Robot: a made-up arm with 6 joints. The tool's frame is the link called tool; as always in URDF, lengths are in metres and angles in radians. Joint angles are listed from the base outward.
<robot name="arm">
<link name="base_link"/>
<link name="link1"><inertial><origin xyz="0.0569 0.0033 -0.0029"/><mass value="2.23"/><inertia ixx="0.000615" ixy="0" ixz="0" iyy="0.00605" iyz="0" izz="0.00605"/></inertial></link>
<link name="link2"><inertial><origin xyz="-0.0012 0.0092 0.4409"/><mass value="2.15"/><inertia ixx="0.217" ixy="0" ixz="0" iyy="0.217" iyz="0" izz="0.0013"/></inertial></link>
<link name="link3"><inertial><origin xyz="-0.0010 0.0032 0.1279"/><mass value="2.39"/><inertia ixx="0.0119" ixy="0" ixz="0" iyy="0.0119" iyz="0" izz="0.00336"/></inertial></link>
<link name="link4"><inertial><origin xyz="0.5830 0.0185 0.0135"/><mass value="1.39"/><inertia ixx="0.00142" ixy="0" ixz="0" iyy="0.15" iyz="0" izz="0.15"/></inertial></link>
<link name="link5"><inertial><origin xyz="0.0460 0.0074 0.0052"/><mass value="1.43"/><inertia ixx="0.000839" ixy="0" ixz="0" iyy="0.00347" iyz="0" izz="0.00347"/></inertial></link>
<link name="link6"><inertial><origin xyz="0.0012 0.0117 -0.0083"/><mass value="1.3"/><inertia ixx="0.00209" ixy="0" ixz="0" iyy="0.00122" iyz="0" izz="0.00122"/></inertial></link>
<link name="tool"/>
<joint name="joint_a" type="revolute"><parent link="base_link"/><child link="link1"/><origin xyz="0.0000 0.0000 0.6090"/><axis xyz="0 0 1"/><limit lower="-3.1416" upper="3.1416"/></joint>
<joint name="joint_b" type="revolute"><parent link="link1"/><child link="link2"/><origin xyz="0.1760 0.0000 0.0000"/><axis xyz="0 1 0"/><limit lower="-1.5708" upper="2.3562"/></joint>
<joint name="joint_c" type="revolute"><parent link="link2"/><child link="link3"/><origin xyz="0.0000 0.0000 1.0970"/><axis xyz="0 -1 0"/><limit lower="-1.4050" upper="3.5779"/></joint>
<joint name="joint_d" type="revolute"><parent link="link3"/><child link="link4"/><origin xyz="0.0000 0.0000 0.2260"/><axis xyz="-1 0 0"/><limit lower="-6.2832" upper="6.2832"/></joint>
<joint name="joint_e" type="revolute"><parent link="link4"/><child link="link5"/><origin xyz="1.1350 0.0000 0.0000"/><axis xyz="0 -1 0"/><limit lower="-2.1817" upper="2.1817"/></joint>
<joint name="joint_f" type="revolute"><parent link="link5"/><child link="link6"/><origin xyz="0.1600 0.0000 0.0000"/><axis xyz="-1 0 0"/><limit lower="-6.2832" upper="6.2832"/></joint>
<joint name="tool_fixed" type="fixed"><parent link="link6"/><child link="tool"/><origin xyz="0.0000 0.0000 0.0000"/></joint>
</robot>
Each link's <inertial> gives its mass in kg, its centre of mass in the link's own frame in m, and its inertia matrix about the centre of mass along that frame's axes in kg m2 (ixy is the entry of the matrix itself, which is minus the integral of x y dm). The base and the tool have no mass. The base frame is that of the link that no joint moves.
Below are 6 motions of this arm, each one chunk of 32 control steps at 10 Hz.
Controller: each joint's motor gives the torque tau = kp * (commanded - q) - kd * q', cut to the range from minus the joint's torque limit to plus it. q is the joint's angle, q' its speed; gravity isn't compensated. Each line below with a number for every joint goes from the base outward.
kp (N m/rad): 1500 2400 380 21 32 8
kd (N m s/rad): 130 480 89 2.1 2.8 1.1
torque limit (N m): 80 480 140 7.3 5.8 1.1
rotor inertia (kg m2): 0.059 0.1 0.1 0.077 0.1 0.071
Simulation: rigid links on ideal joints. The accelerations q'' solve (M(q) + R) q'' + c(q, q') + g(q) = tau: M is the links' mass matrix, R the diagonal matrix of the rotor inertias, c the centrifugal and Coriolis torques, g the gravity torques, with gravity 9.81 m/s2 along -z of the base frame. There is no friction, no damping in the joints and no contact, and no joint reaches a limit. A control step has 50 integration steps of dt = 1/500 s. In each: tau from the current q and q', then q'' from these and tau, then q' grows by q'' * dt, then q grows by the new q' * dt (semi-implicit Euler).
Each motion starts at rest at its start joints. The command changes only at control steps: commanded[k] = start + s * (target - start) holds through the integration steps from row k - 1 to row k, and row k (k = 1, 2, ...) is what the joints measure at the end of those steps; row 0 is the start. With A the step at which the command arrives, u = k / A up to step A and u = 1 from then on. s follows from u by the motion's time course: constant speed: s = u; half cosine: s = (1 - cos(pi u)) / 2; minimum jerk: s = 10 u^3 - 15 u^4 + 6 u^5; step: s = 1 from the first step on.
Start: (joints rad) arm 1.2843 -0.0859 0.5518 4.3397 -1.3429 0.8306
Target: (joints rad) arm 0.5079 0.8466 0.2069 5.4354 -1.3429 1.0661
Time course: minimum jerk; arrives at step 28
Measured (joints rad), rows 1 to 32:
1: 1.2840 -0.0858 0.5389 4.3657 -1.3723 0.8343
2: 1.2827 -0.0824 0.5223 4.4091 -1.3920 0.8423
3: 1.2783 -0.0769 0.5081 4.4373 -1.3917 0.8493
4: 1.2699 -0.0688 0.4976 4.4529 -1.3885 0.8538
5: 1.2568 -0.0572 0.4897 4.4671 -1.3878 0.8571
6: 1.2383 -0.0406 0.4824 4.4877 -1.3882 0.8608
7: 1.2143 -0.0180 0.4739 4.5179 -1.3877 0.8663
8: 1.1848 0.0113 0.4631 4.5586 -1.3856 0.8739
9: 1.1501 0.0474 0.4491 4.6090 -1.3816 0.8837
10: 1.1107 0.0901 0.4318 4.6680 -1.3760 0.8953
11: 1.0672 0.1389 0.4113 4.7337 -1.3690 0.9085
12: 1.0203 0.1930 0.3880 4.8046 -1.3609 0.9229
13: 0.9708 0.2513 0.3626 4.8787 -1.3520 0.9381
14: 0.9196 0.3127 0.3356 4.9543 -1.3428 0.9539
15: 0.8676 0.3759 0.3080 5.0298 -1.3338 0.9699
16: 0.8159 0.4396 0.2804 5.1036 -1.3253 0.9857
17: 0.7654 0.5024 0.2536 5.1743 -1.3175 1.0011
18: 0.7172 0.5630 0.2281 5.2406 -1.3108 1.0157
19: 0.6725 0.6203 0.2045 5.3014 -1.3052 1.0294
20: 0.6321 0.6732 0.1831 5.3557 -1.3007 1.0417
21: 0.5968 0.7208 0.1642 5.4025 -1.2973 1.0526
22: 0.5673 0.7624 0.1480 5.4413 -1.2948 1.0618
23: 0.5437 0.7976 0.1346 5.4718 -1.2930 1.0693
24: 0.5263 0.8261 0.1241 5.4939 -1.2918 1.0749
25: 0.5146 0.8480 0.1163 5.5081 -1.2911 1.0788
26: 0.5079 0.8638 0.1111 5.5151 -1.2909 1.0810
27: 0.5054 0.8741 0.1083 5.5164 -1.2912 1.0819
28: 0.5056 0.8802 0.1075 5.5134 -1.2921 1.0816
29: 0.5070 0.8834 0.1082 5.5085 -1.2933 1.0808
30: 0.5082 0.8851 0.1095 5.5041 -1.2945 1.0798
31: 0.5086 0.8859 0.1109 5.5016 -1.2951 1.0791
32: 0.5085 0.8863 0.1120 5.5010 -1.2954 1.0788

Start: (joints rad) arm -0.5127 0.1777 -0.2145 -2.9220 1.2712 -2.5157
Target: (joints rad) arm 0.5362 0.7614 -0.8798 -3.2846 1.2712 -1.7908
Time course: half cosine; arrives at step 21
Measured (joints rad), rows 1 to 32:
1: -0.5099 0.1840 -0.2363 -2.9283 1.2638 -2.5146
2: -0.4982 0.1955 -0.2696 -2.9413 1.2546 -2.5096
3: -0.4743 0.2093 -0.2989 -2.9520 1.2497 -2.4977
4: -0.4390 0.2261 -0.3245 -2.9630 1.2465 -2.4777
5: -0.3935 0.2469 -0.3498 -2.9767 1.2426 -2.4501
6: -0.3391 0.2722 -0.3772 -2.9938 1.2373 -2.4157
7: -0.2768 0.3022 -0.4081 -3.0144 1.2311 -2.3755
8: -0.2080 0.3363 -0.4425 -3.0379 1.2244 -2.3303
9: -0.1341 0.3739 -0.4802 -3.0639 1.2174 -2.2812
10: -0.0569 0.4140 -0.5205 -3.0917 1.2107 -2.2293
11: 0.0220 0.4559 -0.5624 -3.1205 1.2046 -2.1755
12: 0.1006 0.4985 -0.6051 -3.1493 1.1993 -2.1211
13: 0.1772 0.5409 -0.6477 -3.1773 1.1951 -2.0673
14: 0.2501 0.5821 -0.6892 -3.2036 1.1918 -2.0153
15: 0.3174 0.6212 -0.7289 -3.2275 1.1894 -1.9662
16: 0.3779 0.6574 -0.7657 -3.2484 1.1878 -1.9211
17: 0.4300 0.6899 -0.7990 -3.2660 1.1868 -1.8812
18: 0.4728 0.7181 -0.8279 -3.2798 1.1863 -1.8473
19: 0.5053 0.7412 -0.8518 -3.2899 1.1862 -1.8202
20: 0.5267 0.7589 -0.8702 -3.2962 1.1863 -1.8006
21: 0.5367 0.7708 -0.8827 -3.2988 1.1865 -1.7889
22: 0.5382 0.7777 -0.8895 -3.2956 1.1869 -1.7838
23: 0.5369 0.7817 -0.8925 -3.2886 1.1874 -1.7822
24: 0.5361 0.7839 -0.8935 -3.2837 1.1875 -1.7818
25: 0.5360 0.7852 -0.8937 -3.2828 1.1876 -1.7819
26: 0.5361 0.7859 -0.8936 -3.2836 1.1877 -1.7821
27: 0.5362 0.7863 -0.8934 -3.2844 1.1878 -1.7823
28: 0.5362 0.7865 -0.8933 -3.2846 1.1878 -1.7825
29: 0.5362 0.7867 -0.8932 -3.2846 1.1879 -1.7825
30: 0.5362 0.7868 -0.8931 -3.2845 1.1879 -1.7825
31: 0.5362 0.7868 -0.8931 -3.2844 1.1879 -1.7825
32: 0.5362 0.7869 -0.8930 -3.2844 1.1879 -1.7824

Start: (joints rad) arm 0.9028 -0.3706 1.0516 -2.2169 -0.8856 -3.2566
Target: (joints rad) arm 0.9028 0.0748 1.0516 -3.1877 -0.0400 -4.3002
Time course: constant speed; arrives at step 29
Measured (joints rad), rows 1 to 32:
1: 0.9028 -0.3696 1.0560 -2.2268 -0.8993 -3.2734
2: 0.9028 -0.3652 1.0648 -2.2579 -0.8990 -3.3075
3: 0.9029 -0.3568 1.0720 -2.2974 -0.8760 -3.3467
4: 0.9029 -0.3452 1.0757 -2.3335 -0.8435 -3.3850
5: 0.9029 -0.3313 1.0764 -2.3658 -0.8090 -3.4216
6: 0.9029 -0.3161 1.0750 -2.3969 -0.7745 -3.4569
7: 0.9028 -0.3002 1.0725 -2.4284 -0.7403 -3.4918
8: 0.9028 -0.2840 1.0697 -2.4608 -0.7066 -3.5267
9: 0.9028 -0.2677 1.0669 -2.4938 -0.6731 -3.5615
10: 0.9028 -0.2514 1.0641 -2.5273 -0.6399 -3.5964
11: 0.9028 -0.2351 1.0616 -2.5611 -0.6068 -3.6313
12: 0.9028 -0.2188 1.0592 -2.5951 -0.5737 -3.6662
13: 0.9028 -0.2026 1.0569 -2.6291 -0.5405 -3.7010
14: 0.9028 -0.1864 1.0546 -2.6633 -0.5072 -3.7358
15: 0.9028 -0.1701 1.0523 -2.6975 -0.4738 -3.7705
16: 0.9028 -0.1539 1.0501 -2.7317 -0.4403 -3.8051
17: 0.9028 -0.1377 1.0478 -2.7661 -0.4068 -3.8398
18: 0.9028 -0.1214 1.0455 -2.8004 -0.3732 -3.8744
19: 0.9028 -0.1052 1.0433 -2.8348 -0.3396 -3.9091
20: 0.9028 -0.0889 1.0410 -2.8692 -0.3061 -3.9437
21: 0.9028 -0.0726 1.0387 -2.9035 -0.2725 -3.9784
22: 0.9028 -0.0564 1.0364 -2.9379 -0.2390 -4.0132
23: 0.9028 -0.0401 1.0341 -2.9722 -0.2055 -4.0480
24: 0.9028 -0.0239 1.0318 -3.0064 -0.1721 -4.0828
25: 0.9028 -0.0076 1.0295 -3.0405 -0.1388 -4.1178
26: 0.9028 0.0087 1.0272 -3.0746 -0.1056 -4.1528
27: 0.9028 0.0249 1.0250 -3.1085 -0.0726 -4.1880
28: 0.9028 0.0412 1.0227 -3.1424 -0.0397 -4.2232
29: 0.9028 0.0574 1.0205 -3.1760 -0.0069 -4.2586
30: 0.9028 0.0692 1.0141 -3.1917 0.0138 -4.2816
31: 0.9028 0.0766 1.0090 -3.1942 0.0212 -4.2891
32: 0.9028 0.0808 1.0064 -3.1938 0.0210 -4.2893

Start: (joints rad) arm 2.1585 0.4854 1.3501 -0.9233 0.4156 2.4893
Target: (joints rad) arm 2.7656 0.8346 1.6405 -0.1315 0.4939 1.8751
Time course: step
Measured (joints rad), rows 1 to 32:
1: 2.2092 0.6063 1.4955 -0.5779 0.5651 2.4276
2: 2.3330 0.7082 1.5343 -0.2779 0.5930 2.2568
3: 2.5098 0.7811 1.5275 -0.2190 0.4847 2.0371
4: 2.7015 0.8312 1.5059 -0.1781 0.3885 1.8965
5: 2.8314 0.8604 1.4935 -0.1060 0.3456 1.8324
6: 2.9030 0.8731 1.4982 -0.0798 0.3648 1.8201
7: 2.9212 0.8758 1.5150 -0.0735 0.4033 1.8290
8: 2.8851 0.8742 1.5349 -0.0701 0.4344 1.8407
9: 2.8065 0.8723 1.5506 -0.0881 0.4518 1.8519
10: 2.7490 0.8712 1.5609 -0.1481 0.4627 1.8682
11: 2.7365 0.8702 1.5687 -0.1779 0.4702 1.8798
12: 2.7498 0.8693 1.5746 -0.1636 0.4697 1.8811
13: 2.7651 0.8688 1.5784 -0.1367 0.4645 1.8757
14: 2.7715 0.8686 1.5805 -0.1216 0.4609 1.8701
15: 2.7703 0.8687 1.5816 -0.1210 0.4602 1.8676
16: 2.7669 0.8687 1.5821 -0.1266 0.4607 1.8679
17: 2.7647 0.8688 1.5824 -0.1311 0.4612 1.8690
18: 2.7644 0.8689 1.5825 -0.1324 0.4612 1.8699
19: 2.7651 0.8689 1.5826 -0.1316 0.4610 1.8700
20: 2.7656 0.8690 1.5826 -0.1304 0.4607 1.8698
21: 2.7659 0.8690 1.5826 -0.1299 0.4606 1.8696
22: 2.7658 0.8690 1.5826 -0.1299 0.4606 1.8695
23: 2.7656 0.8690 1.5826 -0.1302 0.4606 1.8695
24: 2.7656 0.8690 1.5826 -0.1303 0.4607 1.8695
25: 2.7656 0.8690 1.5827 -0.1304 0.4607 1.8696
26: 2.7656 0.8690 1.5827 -0.1303 0.4607 1.8696
27: 2.7656 0.8690 1.5827 -0.1303 0.4607 1.8696
28: 2.7656 0.8690 1.5827 -0.1303 0.4607 1.8696
29: 2.7656 0.8690 1.5827 -0.1303 0.4607 1.8696
30: 2.7656 0.8690 1.5827 -0.1303 0.4607 1.8696
31: 2.7656 0.8690 1.5827 -0.1303 0.4607 1.8696
32: 2.7656 0.8690 1.5827 -0.1303 0.4607 1.8696

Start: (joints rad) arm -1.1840 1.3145 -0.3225 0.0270 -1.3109 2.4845
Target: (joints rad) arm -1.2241 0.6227 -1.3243 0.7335 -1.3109 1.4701
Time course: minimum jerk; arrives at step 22
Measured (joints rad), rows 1 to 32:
1: -1.1840 1.3256 -0.3230 0.0273 -1.2704 2.4896
2: -1.1841 1.3341 -0.3317 0.0291 -1.2275 2.4981
3: -1.1844 1.3356 -0.3428 0.0353 -1.2196 2.4976
4: -1.1851 1.3293 -0.3575 0.0483 -1.2227 2.4842
5: -1.1863 1.3154 -0.3784 0.0694 -1.2241 2.4580
6: -1.1881 1.2935 -0.4077 0.0994 -1.2238 2.4197
7: -1.1903 1.2639 -0.4465 0.1380 -1.2235 2.3697
8: -1.1930 1.2268 -0.4952 0.1843 -1.2238 2.3087
9: -1.1961 1.1830 -0.5530 0.2372 -1.2247 2.2379
10: -1.1994 1.1337 -0.6186 0.2951 -1.2259 2.1593
11: -1.2029 1.0801 -0.6905 0.3561 -1.2273 2.0753
12: -1.2064 1.0240 -0.7666 0.4182 -1.2289 1.9887
13: -1.2098 0.9670 -0.8446 0.4792 -1.2305 1.9022
14: -1.2130 0.9110 -0.9220 0.5370 -1.2320 1.8188
15: -1.2159 0.8578 -0.9965 0.5897 -1.2331 1.7412
16: -1.2184 0.8089 -1.0657 0.6359 -1.2339 1.6716
17: -1.2204 0.7657 -1.1276 0.6743 -1.2343 1.6121
18: -1.2220 0.7293 -1.1805 0.7045 -1.2343 1.5641
19: -1.2231 0.7003 -1.2234 0.7264 -1.2340 1.5280
20: -1.2238 0.6786 -1.2558 0.7406 -1.2335 1.5038
21: -1.2241 0.6638 -1.2784 0.7485 -1.2328 1.4901
22: -1.2242 0.6545 -1.2926 0.7522 -1.2320 1.4846
23: -1.2242 0.6489 -1.3008 0.7543 -1.2311 1.4837
24: -1.2241 0.6455 -1.3054 0.7560 -1.2303 1.4845
25: -1.2241 0.6434 -1.3079 0.7574 -1.2299 1.4854
26: -1.2241 0.6422 -1.3093 0.7583 -1.2296 1.4860
27: -1.2241 0.6415 -1.3100 0.7588 -1.2295 1.4862
28: -1.2241 0.6410 -1.3104 0.7590 -1.2294 1.4863
29: -1.2241 0.6407 -1.3107 0.7591 -1.2294 1.4863
30: -1.2241 0.6406 -1.3108 0.7592 -1.2293 1.4863
31: -1.2241 0.6405 -1.3109 0.7592 -1.2293 1.4863
32: -1.2241 0.6404 -1.3109 0.7592 -1.2293 1.4863

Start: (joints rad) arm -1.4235 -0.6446 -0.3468 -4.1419 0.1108 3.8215
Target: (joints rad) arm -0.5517 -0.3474 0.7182 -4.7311 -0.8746 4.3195
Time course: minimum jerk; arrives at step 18
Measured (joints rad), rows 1 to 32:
1: -1.4227 -0.6481 -0.3678 -4.1356 0.1267 3.8255
2: -1.4162 -0.6472 -0.3917 -4.1267 0.1469 3.8370
3: -1.3996 -0.6430 -0.4028 -4.1290 0.1406 3.8516
4: -1.3696 -0.6354 -0.3958 -4.1465 0.1081 3.8691
5: -1.3246 -0.6239 -0.3691 -4.1790 0.0550 3.8916
6: -1.2652 -0.6080 -0.3228 -4.2246 -0.0157 3.9211
7: -1.1932 -0.5878 -0.2581 -4.2813 -0.1022 3.9580
8: -1.1116 -0.5640 -0.1773 -4.3464 -0.2011 4.0011
9: -1.0240 -0.5375 -0.0834 -4.4165 -0.3083 4.0485
10: -0.9347 -0.5095 0.0193 -4.4877 -0.4188 4.0979
11: -0.8480 -0.4813 0.1262 -4.5561 -0.5278 4.1470
12: -0.7681 -0.4542 0.2324 -4.6179 -0.6302 4.1934
13: -0.6986 -0.4296 0.3329 -4.6704 -0.7215 4.2351
14: -0.6423 -0.4083 0.4233 -4.7117 -0.7976 4.2703
15: -0.6006 -0.3911 0.5002 -4.7409 -0.8557 4.2976
16: -0.5735 -0.3782 0.5614 -4.7587 -0.8949 4.3167
17: -0.5593 -0.3696 0.6065 -4.7671 -0.9169 4.3278
18: -0.5541 -0.3643 0.6373 -4.7693 -0.9260 4.3326
19: -0.5525 -0.3611 0.6576 -4.7696 -0.9290 4.3339
20: -0.5520 -0.3590 0.6706 -4.7701 -0.9299 4.3338
21: -0.5518 -0.3577 0.6788 -4.7710 -0.9303 4.3337
22: -0.5518 -0.3567 0.6838 -4.7721 -0.9305 4.3338
23: -0.5517 -0.3560 0.6869 -4.7729 -0.9307 4.3340
24: -0.5517 -0.3556 0.6888 -4.7734 -0.9308 4.3342
25: -0.5517 -0.3553 0.6899 -4.7737 -0.9308 4.3343
26: -0.5517 -0.3551 0.6906 -4.7739 -0.9308 4.3344
27: -0.5517 -0.3549 0.6910 -4.7740 -0.9309 4.3344
28: -0.5517 -0.3549 0.6913 -4.7741 -0.9309 4.3344
29: -0.5517 -0.3548 0.6915 -4.7741 -0.9309 4.3345
30: -0.5517 -0.3548 0.6916 -4.7741 -0.9309 4.3345
31: -0.5517 -0.3547 0.6917 -4.7741 -0.9309 4.3345
32: -0.5517 -0.3547 0.6917 -4.7741 -0.9309 4.3345

